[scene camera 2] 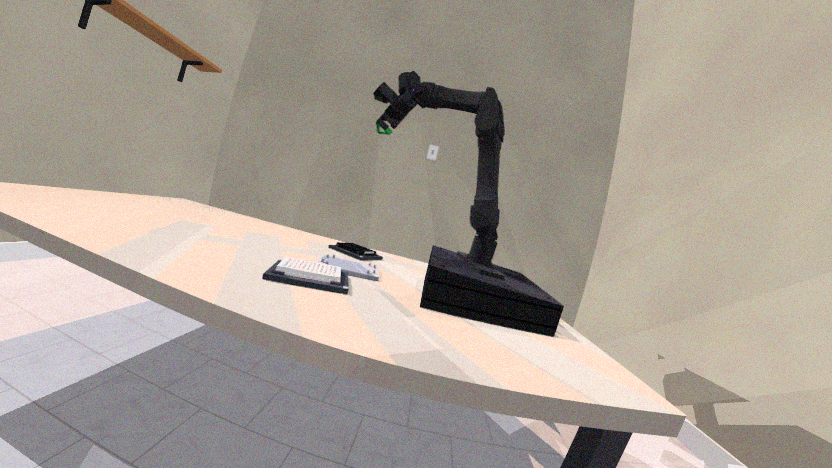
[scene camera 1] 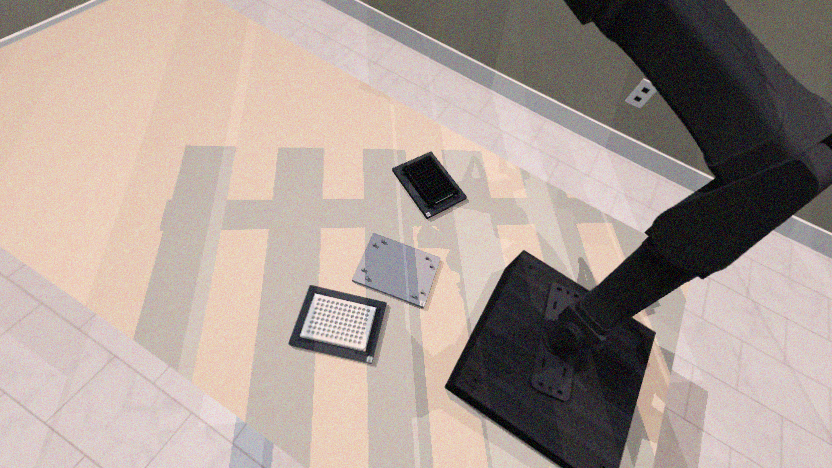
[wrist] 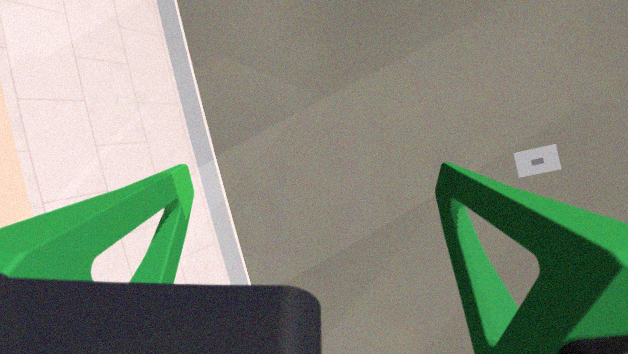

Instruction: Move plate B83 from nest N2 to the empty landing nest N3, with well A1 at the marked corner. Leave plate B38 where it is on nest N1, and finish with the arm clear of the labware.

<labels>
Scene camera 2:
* grey metal nest plate: 356,269
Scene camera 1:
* grey metal nest plate: 390,267
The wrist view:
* my gripper: 314,177
</labels>
